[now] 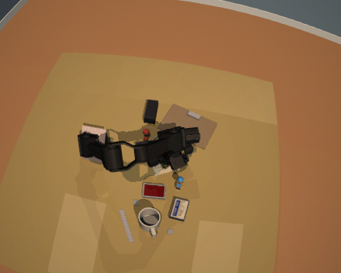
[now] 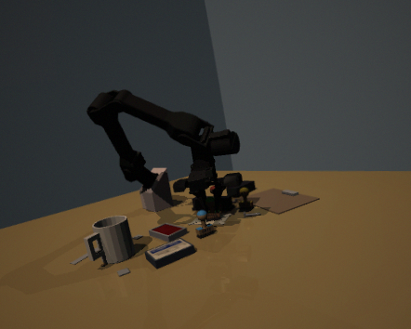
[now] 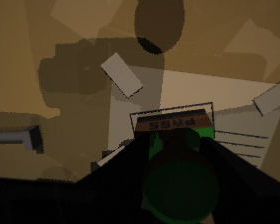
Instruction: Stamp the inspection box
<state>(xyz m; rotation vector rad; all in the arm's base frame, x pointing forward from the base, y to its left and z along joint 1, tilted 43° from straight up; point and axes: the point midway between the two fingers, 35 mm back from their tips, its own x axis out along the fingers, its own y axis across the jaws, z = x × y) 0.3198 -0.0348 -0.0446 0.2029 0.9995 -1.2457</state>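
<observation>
My gripper tip is right at the green-knobbed stamp. Also, from my gripper tip: white card (1 cm behind, 3 cm below); then blue-knobbed stamp (6 cm ahead, 8 cm to the right); then black bar (8 cm behind, 7 cm to the left, 1 cm below).
</observation>
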